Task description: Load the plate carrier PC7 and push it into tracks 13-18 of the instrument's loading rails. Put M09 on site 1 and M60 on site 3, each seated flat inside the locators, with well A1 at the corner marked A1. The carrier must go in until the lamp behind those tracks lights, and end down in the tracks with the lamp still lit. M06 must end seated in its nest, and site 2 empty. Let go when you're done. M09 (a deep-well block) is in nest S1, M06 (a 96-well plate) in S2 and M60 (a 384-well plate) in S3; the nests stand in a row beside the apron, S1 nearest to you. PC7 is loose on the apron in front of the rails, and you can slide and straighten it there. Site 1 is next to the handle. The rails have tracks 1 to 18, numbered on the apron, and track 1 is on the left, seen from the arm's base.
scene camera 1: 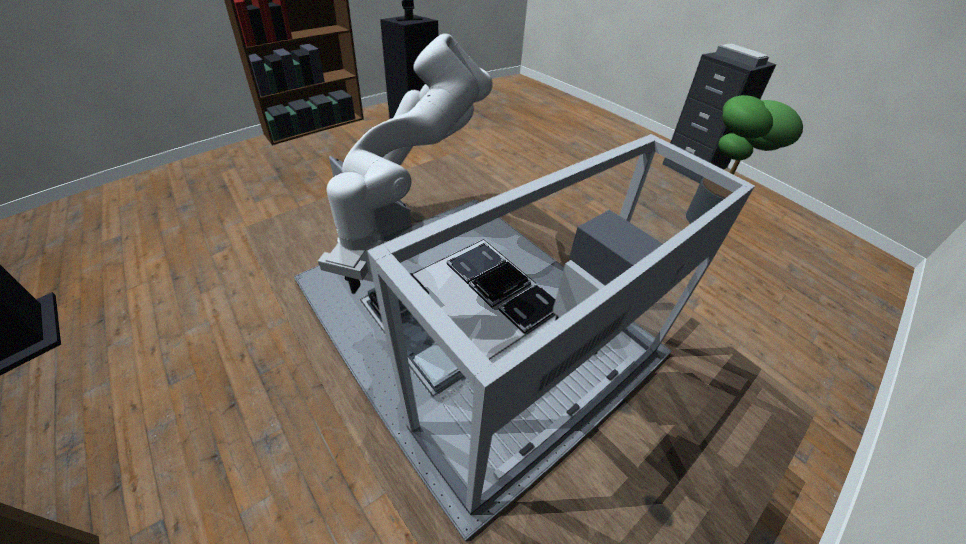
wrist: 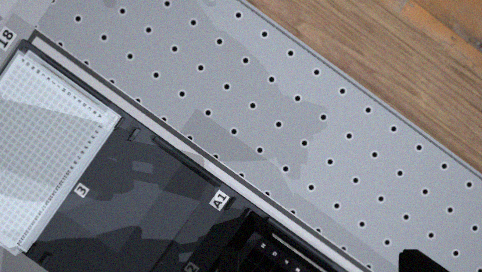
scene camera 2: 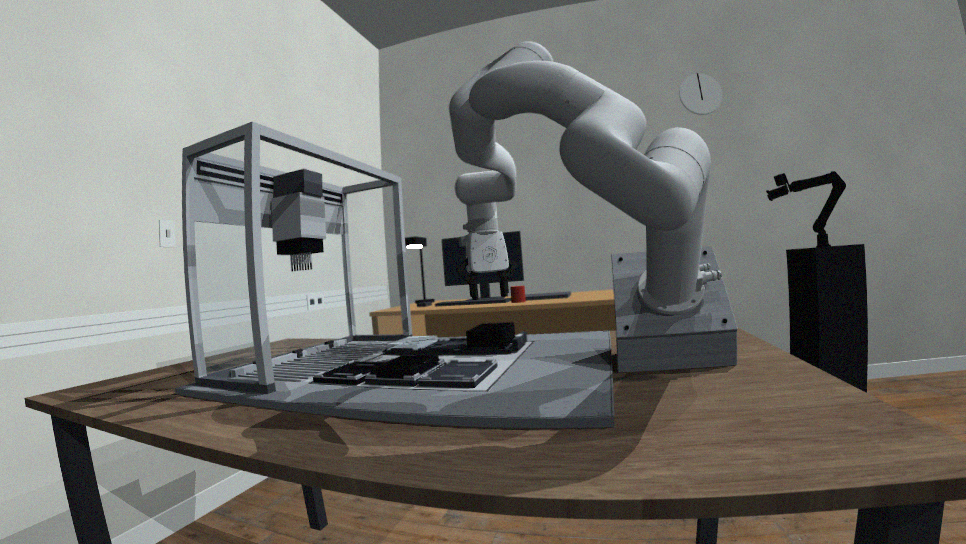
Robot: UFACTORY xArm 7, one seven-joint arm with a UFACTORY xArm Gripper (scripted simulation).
Scene:
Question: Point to a deep-well block M09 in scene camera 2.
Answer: At 499,335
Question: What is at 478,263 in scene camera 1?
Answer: A nest S1.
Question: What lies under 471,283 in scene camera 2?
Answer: My gripper.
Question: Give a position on a carrier PC7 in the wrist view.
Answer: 140,196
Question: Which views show the plate M06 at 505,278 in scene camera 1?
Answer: Scene camera 1 and scene camera 2 only.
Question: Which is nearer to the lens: the carrier PC7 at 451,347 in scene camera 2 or the plate M06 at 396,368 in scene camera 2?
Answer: The plate M06.

